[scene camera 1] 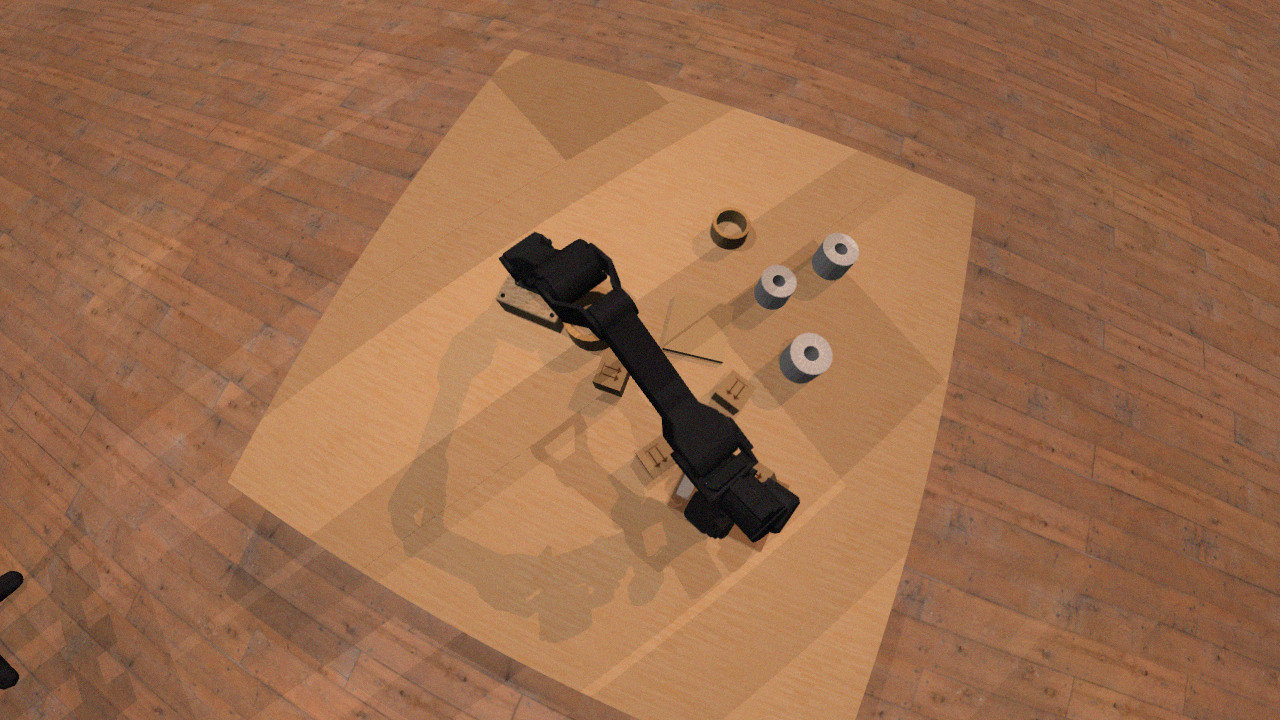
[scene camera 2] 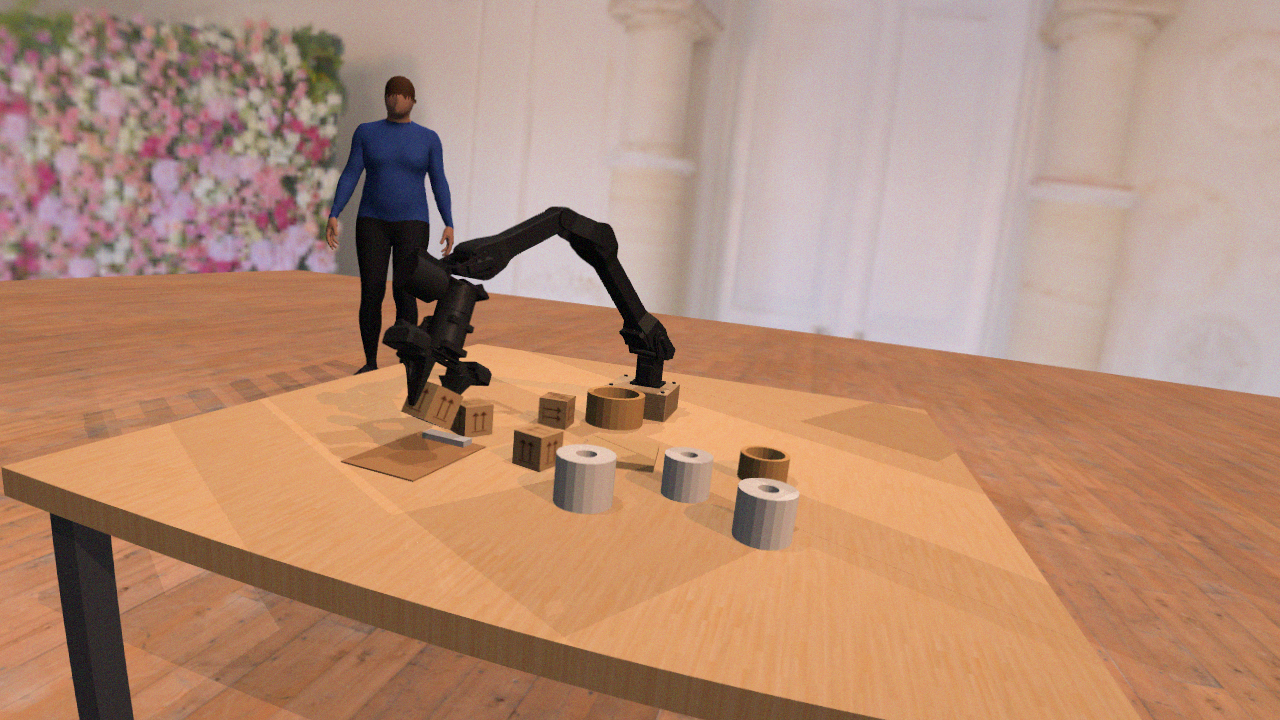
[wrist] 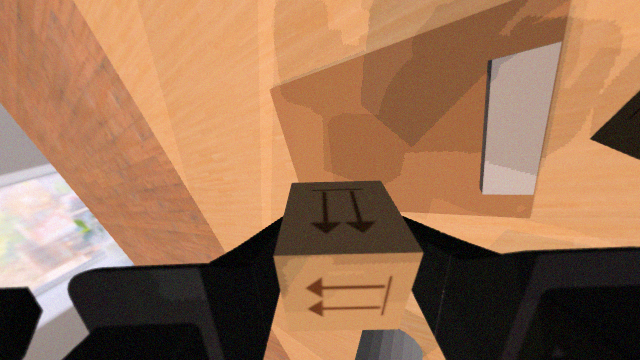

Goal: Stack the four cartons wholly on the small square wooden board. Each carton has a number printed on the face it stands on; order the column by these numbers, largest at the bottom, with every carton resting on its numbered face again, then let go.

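Where they show: gripper, fingertip midpoint: point(scene camera 2: 425, 411) point(wrist: 337, 220); arm's base at its link origin: point(scene camera 2: 648, 383).
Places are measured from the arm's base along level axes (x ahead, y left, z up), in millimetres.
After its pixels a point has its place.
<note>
My gripper point(scene camera 2: 435, 401) @[x 514, y -209, z 19 mm] point(wrist: 337, 220) @[x 514, y -209, z 19 mm] is shut on a cardboard carton point(scene camera 2: 433, 404) @[x 538, y -179, z 40 mm] point(wrist: 350, 252) @[x 490, y -221, z 54 mm] and holds it tilted above the flat brown board point(scene camera 2: 402, 457) @[x 529, y -237, z -54 mm] point(wrist: 435, 192) @[x 465, y -183, z -55 mm]. A second carton point(scene camera 1: 655, 456) @[x 349, y -222, z -3 mm] point(scene camera 2: 473, 418) @[x 376, y -204, z -23 mm] stands beside that board. A third point(scene camera 1: 612, 376) @[x 222, y -123, z -3 mm] point(scene camera 2: 555, 410) @[x 244, y -109, z -23 mm], with sideways arrows in scene view 2, stands near the large ring. A fourth point(scene camera 1: 732, 392) @[x 431, y -64, z -3 mm] point(scene camera 2: 537, 447) @[x 467, y -44, z -19 mm] stands near a grey roll. A pale square board point(scene camera 1: 702, 333) @[x 340, y 35, z -45 mm] point(scene camera 2: 633, 454) @[x 343, y 72, z -45 mm] lies mid-table. I cannot tell which board is the named one. The printed numbers are hidden.
A flat grey bar point(scene camera 1: 683, 488) @[x 417, y -251, z -45 mm] point(scene camera 2: 447, 437) @[x 433, y -218, z -45 mm] point(wrist: 515, 120) @[x 422, y -233, z -45 mm] lies on the brown board. Three grey rolls point(scene camera 1: 810, 355) @[x 548, y 69, z -24 mm] point(scene camera 1: 775, 287) @[x 437, y 162, z 3 mm] point(scene camera 1: 837, 256) @[x 533, y 279, z 8 mm] stand beyond the cartons. A large wooden ring point(scene camera 2: 614, 408) @[x 190, y -13, z -15 mm] stands by the arm base; a smaller ring point(scene camera 1: 730, 228) @[x 307, y 310, z -55 mm] point(scene camera 2: 763, 463) @[x 349, y 281, z -20 mm] stands near the rolls.
</note>
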